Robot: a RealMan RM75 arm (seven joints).
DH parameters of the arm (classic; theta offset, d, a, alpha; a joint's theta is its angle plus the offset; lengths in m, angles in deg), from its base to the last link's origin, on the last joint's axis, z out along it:
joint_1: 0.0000 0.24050 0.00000 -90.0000
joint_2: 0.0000 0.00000 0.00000 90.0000
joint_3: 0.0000 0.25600 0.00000 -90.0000
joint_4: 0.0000 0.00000 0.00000 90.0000
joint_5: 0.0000 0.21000 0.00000 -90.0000
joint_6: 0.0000 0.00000 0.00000 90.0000
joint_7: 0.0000 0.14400 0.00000 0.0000
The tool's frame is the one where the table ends.
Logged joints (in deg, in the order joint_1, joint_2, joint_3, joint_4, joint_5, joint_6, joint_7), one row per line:
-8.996, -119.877, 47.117, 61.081, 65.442, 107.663, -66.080
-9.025, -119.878, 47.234, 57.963, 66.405, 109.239, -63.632
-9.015, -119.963, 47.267, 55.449, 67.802, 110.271, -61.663
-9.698, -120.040, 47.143, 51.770, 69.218, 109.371, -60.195
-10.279, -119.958, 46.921, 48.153, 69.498, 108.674, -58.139
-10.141, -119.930, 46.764, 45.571, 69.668, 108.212, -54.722
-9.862, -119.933, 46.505, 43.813, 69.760, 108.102, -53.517
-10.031, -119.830, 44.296, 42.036, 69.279, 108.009, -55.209
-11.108, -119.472, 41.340, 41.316, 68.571, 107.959, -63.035
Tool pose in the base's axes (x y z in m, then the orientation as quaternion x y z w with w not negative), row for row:
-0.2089, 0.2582, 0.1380, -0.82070, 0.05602, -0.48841, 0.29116
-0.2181, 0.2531, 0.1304, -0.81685, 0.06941, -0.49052, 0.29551
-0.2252, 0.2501, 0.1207, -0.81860, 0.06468, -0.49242, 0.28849
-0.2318, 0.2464, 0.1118, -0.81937, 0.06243, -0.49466, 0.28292
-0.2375, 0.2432, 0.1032, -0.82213, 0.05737, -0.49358, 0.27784
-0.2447, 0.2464, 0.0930, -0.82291, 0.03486, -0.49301, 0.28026
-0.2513, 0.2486, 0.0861, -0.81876, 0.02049, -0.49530, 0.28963
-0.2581, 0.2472, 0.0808, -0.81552, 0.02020, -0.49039, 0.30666
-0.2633, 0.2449, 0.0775, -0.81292, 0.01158, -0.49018, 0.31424
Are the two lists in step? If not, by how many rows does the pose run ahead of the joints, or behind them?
The pose runs 2 rows behind the joints: the pose in row i belongs to the joints in row i - 2.
